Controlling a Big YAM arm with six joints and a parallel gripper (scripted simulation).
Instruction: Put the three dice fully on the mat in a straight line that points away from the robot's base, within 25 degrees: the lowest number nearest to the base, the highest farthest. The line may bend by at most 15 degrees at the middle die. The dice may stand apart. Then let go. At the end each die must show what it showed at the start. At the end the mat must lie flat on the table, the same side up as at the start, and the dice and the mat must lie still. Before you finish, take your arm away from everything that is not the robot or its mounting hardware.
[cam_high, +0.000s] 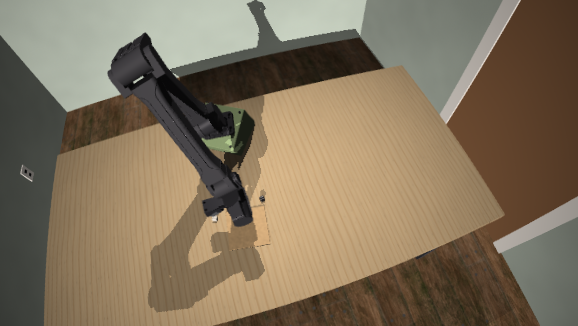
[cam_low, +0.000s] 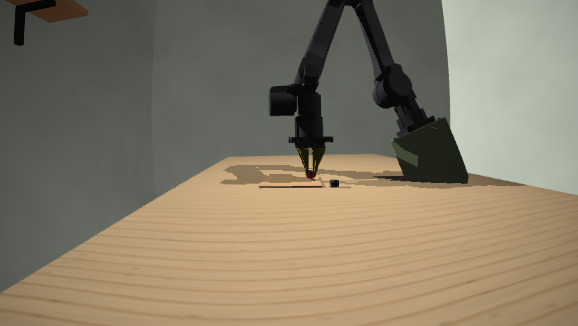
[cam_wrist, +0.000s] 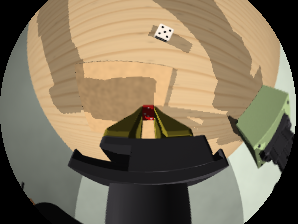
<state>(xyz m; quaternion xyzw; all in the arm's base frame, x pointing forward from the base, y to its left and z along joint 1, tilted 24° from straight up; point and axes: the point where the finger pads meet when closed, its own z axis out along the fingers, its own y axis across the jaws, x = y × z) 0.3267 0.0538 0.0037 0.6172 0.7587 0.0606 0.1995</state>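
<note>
The red die is right at my hand. Round my hand: tan mat (5 cm ahead, 2 cm below, 1 cm to the left); then white die (10 cm to the right, 1 cm below); then black die (7 cm to the left, 5 cm behind, 1 cm below).
</note>
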